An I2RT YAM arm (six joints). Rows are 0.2 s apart.
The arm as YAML. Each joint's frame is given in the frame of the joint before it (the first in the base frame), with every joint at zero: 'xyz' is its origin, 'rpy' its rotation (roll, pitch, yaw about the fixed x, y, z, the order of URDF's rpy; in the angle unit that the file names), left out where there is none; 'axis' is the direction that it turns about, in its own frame. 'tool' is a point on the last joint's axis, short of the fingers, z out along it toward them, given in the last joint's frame.
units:
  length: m
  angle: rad
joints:
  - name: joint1
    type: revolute
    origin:
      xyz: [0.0, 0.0, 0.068]
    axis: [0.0, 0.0, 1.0]
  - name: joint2
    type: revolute
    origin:
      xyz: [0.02, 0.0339, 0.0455]
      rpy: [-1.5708, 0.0, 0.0]
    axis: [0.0, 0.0, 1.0]
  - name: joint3
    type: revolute
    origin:
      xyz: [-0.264, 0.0, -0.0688]
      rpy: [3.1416, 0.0, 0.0]
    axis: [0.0, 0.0, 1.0]
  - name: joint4
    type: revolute
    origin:
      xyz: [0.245, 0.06, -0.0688]
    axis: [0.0, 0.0, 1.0]
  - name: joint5
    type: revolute
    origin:
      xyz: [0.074, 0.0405, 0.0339]
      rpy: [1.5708, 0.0, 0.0]
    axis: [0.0, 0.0, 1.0]
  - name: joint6
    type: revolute
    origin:
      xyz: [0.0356, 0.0, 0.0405]
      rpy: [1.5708, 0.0, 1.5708]
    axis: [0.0, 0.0, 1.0]
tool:
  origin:
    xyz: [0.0, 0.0, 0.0]
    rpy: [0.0, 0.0, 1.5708]
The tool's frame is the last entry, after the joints.
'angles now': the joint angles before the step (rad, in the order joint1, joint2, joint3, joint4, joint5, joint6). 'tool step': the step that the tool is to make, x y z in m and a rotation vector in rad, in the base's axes. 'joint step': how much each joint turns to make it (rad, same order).
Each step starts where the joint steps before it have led.
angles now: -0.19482, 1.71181, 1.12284, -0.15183, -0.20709, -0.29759
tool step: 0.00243, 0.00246, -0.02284, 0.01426, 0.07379, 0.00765
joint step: 0.00766, 0.05225, -0.01061, -0.01229, 0.00001, 0.00000
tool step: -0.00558, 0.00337, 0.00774, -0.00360, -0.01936, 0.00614
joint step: 0.00614, -0.03672, -0.01704, 0.00001, -0.00001, 0.00000
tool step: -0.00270, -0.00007, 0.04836, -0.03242, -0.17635, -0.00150
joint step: -0.00151, -0.09818, 0.03070, 0.05043, 0.00000, -0.00001
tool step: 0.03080, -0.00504, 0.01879, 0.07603, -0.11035, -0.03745
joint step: -0.00002, 0.08408, 0.12561, 0.07531, -0.01851, 0.10258
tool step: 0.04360, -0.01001, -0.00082, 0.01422, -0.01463, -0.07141
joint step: 0.00000, 0.16262, 0.19022, -0.00610, 0.05521, 0.04921
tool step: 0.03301, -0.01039, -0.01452, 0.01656, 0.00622, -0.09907
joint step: -0.00306, 0.13948, 0.13651, 0.00144, 0.07822, 0.05820
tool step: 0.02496, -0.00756, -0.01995, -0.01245, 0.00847, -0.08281
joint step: 0.00002, 0.11675, 0.09819, 0.01390, 0.07979, 0.02624
